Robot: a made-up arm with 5 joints.
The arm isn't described. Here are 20 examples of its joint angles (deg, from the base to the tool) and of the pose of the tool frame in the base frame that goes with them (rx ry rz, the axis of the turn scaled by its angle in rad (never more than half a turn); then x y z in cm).
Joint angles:
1: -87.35 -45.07 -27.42 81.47 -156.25
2: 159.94 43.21 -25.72 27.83 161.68
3: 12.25 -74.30 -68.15 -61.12 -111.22
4: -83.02 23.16 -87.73 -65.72 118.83
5: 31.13 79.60 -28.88 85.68 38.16
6: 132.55 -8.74 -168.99 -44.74 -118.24
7: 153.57 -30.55 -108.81 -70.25 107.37
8: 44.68 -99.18 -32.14 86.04 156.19
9: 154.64 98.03 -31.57 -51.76 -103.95
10: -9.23 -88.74 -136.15 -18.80 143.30
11: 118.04 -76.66 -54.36 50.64 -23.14
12: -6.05 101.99 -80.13 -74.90 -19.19
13: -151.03 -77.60 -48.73 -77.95 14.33
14: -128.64 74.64 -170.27 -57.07 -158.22
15: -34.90 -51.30 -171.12 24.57 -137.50
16: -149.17 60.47 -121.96 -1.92 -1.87
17: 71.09 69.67 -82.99 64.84 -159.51
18: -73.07 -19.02 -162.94 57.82 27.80
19: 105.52 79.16 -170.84 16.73 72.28
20: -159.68 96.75 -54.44 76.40 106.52
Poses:
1: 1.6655 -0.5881 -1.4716 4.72 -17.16 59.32
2: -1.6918 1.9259 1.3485 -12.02 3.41 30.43
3: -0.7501 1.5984 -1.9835 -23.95 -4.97 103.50
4: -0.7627 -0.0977 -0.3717 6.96 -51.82 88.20
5: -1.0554 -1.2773 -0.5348 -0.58 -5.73 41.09
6: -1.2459 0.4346 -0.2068 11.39 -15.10 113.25
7: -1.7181 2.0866 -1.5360 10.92 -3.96 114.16
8: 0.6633 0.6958 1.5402 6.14 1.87 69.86
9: 0.3172 1.4178 1.1354 -9.97 1.47 12.51
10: -1.5903 -2.3563 0.6392 -59.09 7.62 78.96
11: 2.5247 1.2589 -0.7693 -2.92 7.71 95.78
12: -2.0467 1.7260 1.2520 44.54 -6.14 18.76
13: 0.8604 -1.5870 1.8781 22.64 10.94 97.42
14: -1.0622 -1.0669 -0.2271 -29.68 -44.34 80.68
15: -0.3263 -1.9404 1.8350 -33.56 25.92 106.51
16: 0.8051 1.9869 -0.3030 -59.09 -37.63 57.48
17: 0.3017 1.7280 0.0848 10.48 26.88 20.68
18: -1.0771 1.3920 -0.5941 1.87 -5.87 124.41
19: -1.4071 -0.2316 2.7628 -14.43 67.20 62.27
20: -2.7150 1.2226 -0.8488 4.90 1.19 27.30
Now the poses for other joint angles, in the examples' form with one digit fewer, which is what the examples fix.
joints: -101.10 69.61 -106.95 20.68 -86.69
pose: 0.819 -2.237 -1.962 -7.2 -61.9 28.8
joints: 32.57 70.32 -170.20 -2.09 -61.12
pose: -2.979 0.843 -0.313 56.9 35.1 79.7
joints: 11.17 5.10 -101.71 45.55 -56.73
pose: 2.310 -1.103 -0.738 55.0 10.2 86.1
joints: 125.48 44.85 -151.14 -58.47 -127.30
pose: -1.810 -0.032 -1.038 -24.6 32.2 98.7
